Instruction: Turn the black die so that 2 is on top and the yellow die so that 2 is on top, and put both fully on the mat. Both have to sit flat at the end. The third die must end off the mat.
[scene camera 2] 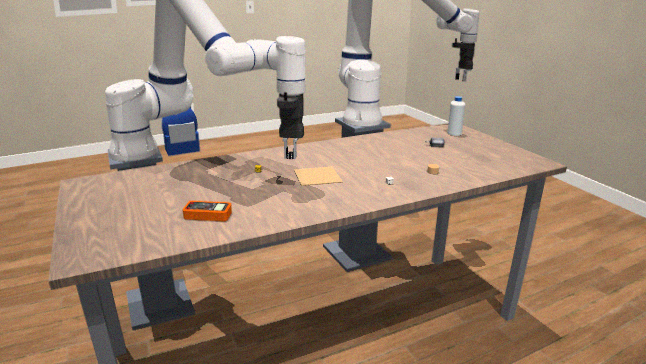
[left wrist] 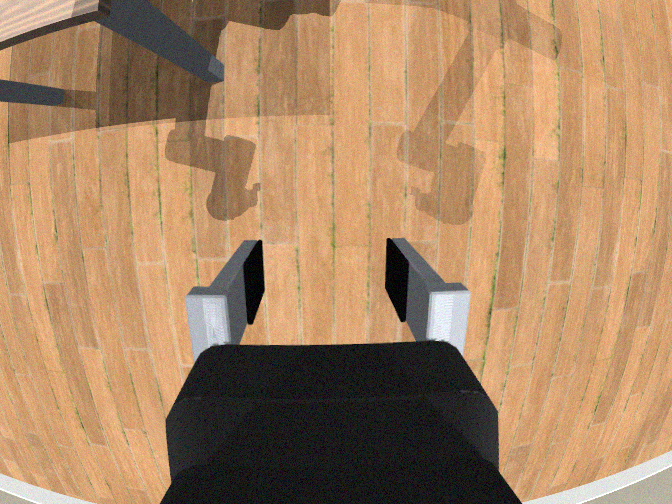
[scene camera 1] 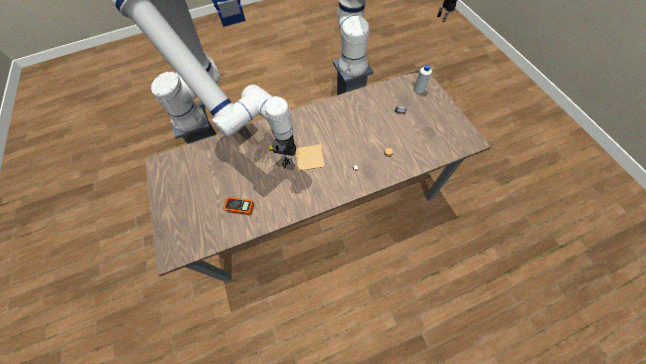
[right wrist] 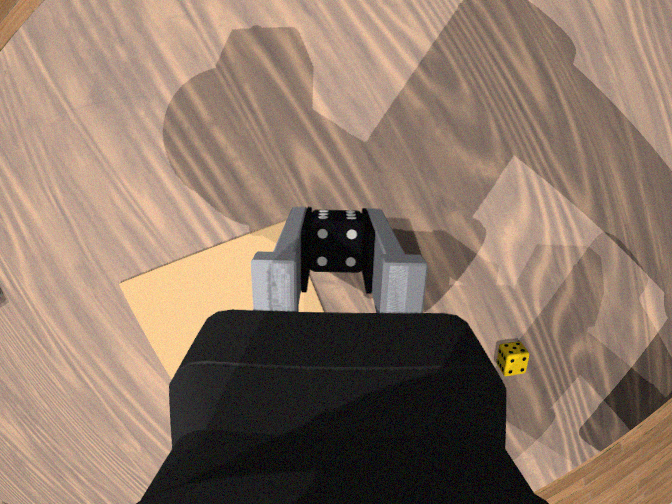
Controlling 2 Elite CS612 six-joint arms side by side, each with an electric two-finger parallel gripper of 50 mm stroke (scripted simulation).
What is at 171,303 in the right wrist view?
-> A tan mat.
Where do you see a black die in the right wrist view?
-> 336,236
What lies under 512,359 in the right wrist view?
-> A yellow die.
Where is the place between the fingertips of my left gripper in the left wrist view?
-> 324,264
